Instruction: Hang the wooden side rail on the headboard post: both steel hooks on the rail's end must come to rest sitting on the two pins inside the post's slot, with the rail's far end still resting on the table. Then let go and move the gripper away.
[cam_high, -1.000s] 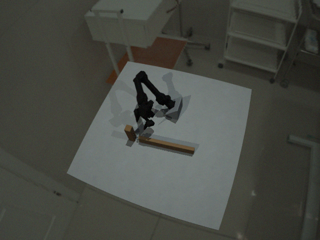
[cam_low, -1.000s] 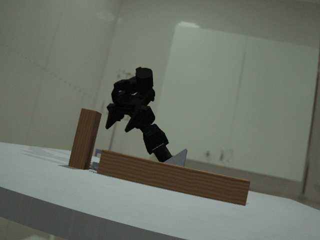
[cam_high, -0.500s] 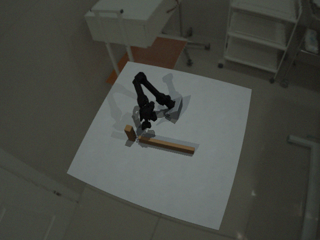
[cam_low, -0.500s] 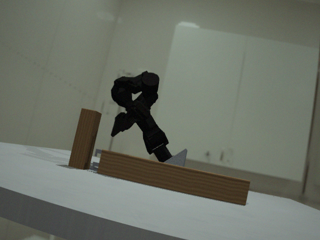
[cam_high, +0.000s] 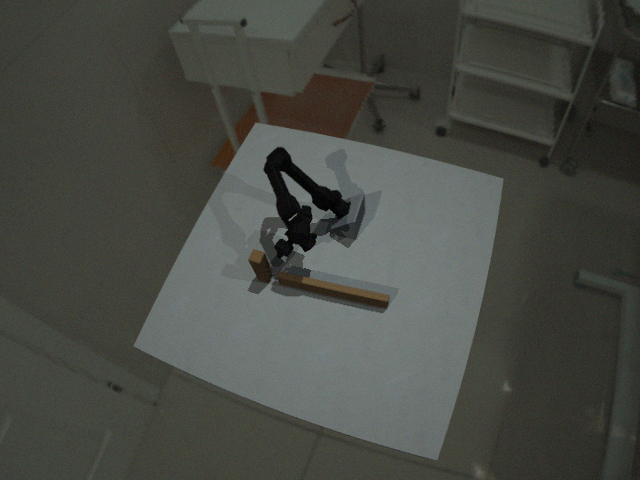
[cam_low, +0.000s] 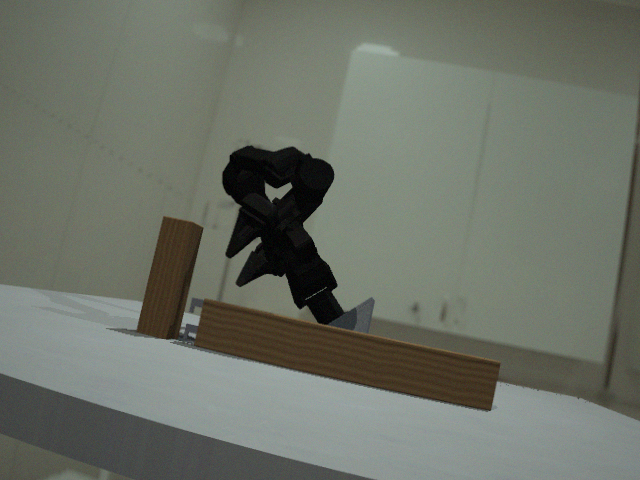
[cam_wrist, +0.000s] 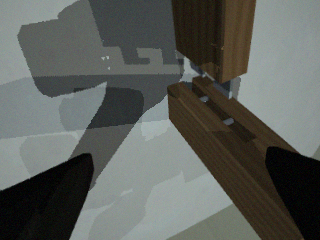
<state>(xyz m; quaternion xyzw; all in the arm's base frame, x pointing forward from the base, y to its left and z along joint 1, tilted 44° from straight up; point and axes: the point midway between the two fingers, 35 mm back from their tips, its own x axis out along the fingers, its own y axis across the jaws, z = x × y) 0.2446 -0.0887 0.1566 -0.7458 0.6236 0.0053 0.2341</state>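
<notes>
Now: gripper tip 7 cm short of the wooden headboard post, 8 cm to the left of it and 4 cm above it.
</notes>
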